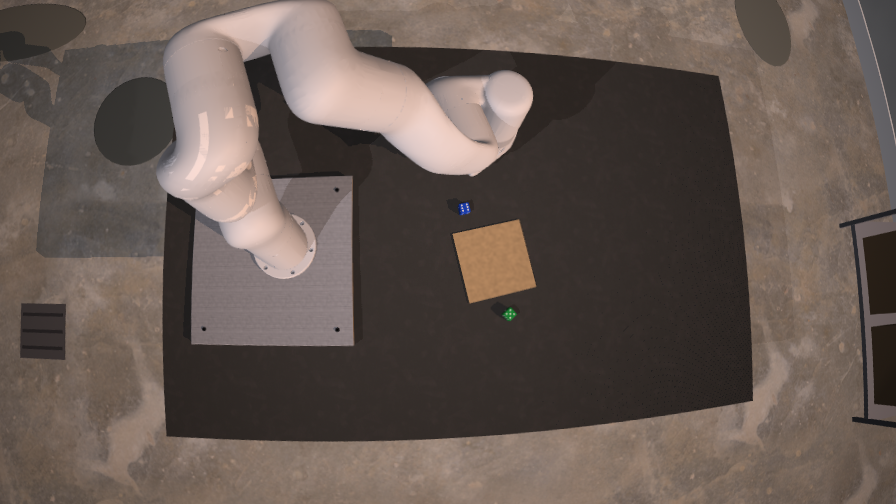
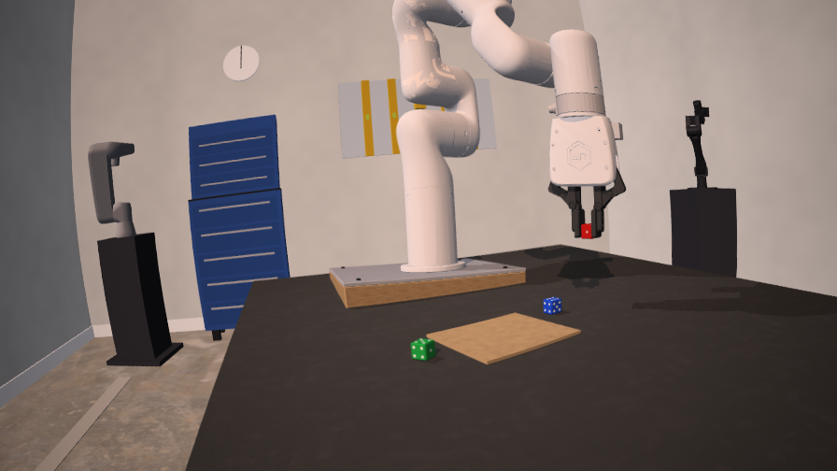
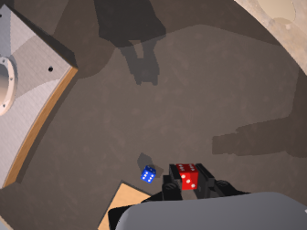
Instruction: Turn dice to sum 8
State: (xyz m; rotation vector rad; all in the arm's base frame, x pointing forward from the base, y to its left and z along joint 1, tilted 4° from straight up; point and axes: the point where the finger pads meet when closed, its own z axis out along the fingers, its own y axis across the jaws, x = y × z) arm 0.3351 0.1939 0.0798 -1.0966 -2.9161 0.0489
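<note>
The blue die is 110 mm below my hand and 60 mm to the right of it. From my hand the other things lie so: tan mat: 150 mm to the right, 120 mm below, 80 mm ahead; then green die: 260 mm to the right, 120 mm ahead, 110 mm below; then red die: 10 mm below.
</note>
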